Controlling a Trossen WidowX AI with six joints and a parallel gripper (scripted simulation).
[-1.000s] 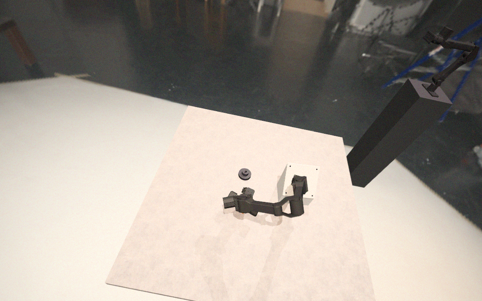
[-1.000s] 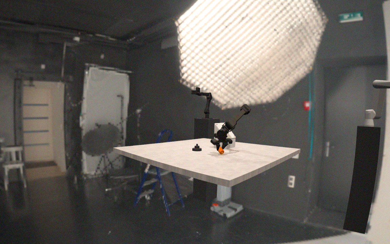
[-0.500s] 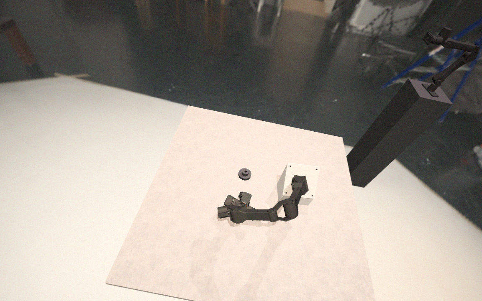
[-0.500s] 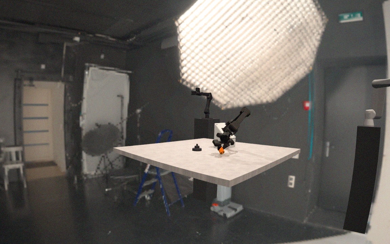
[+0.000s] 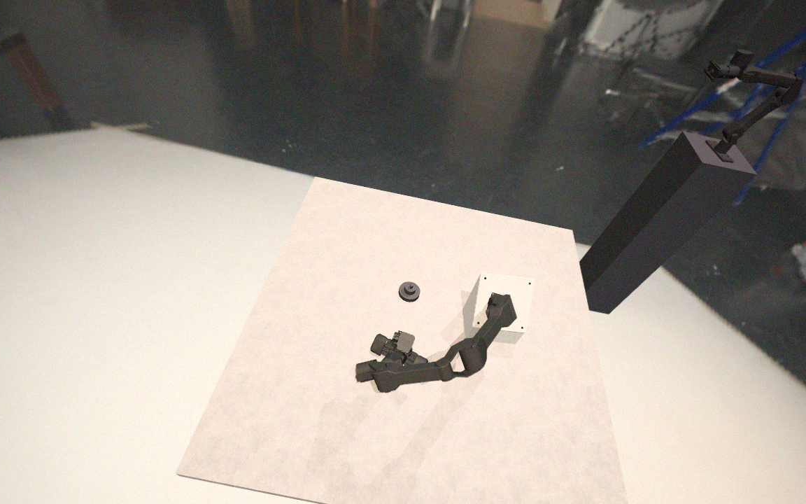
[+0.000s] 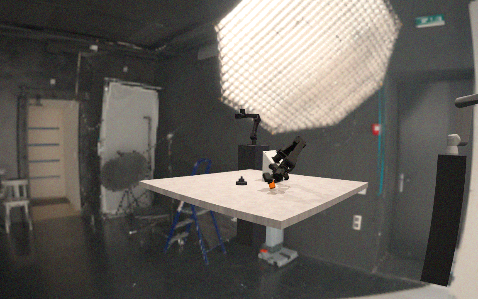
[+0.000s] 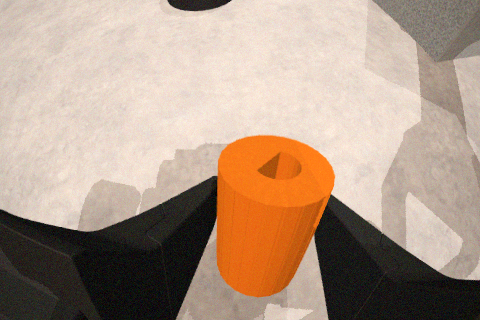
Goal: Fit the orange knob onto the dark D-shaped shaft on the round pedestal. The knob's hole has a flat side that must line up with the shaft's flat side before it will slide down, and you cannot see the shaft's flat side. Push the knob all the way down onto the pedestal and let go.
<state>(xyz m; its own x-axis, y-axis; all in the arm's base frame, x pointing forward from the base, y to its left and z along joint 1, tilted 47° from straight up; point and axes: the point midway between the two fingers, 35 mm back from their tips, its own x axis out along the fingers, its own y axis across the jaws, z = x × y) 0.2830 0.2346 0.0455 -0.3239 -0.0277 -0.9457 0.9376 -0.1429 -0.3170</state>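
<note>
My gripper tip is 10 mm to the right of the orange knob. Also, from my gripper tip: dark round pedestal: 250 mm to the right, 10 mm below, 10 mm ahead.
</note>
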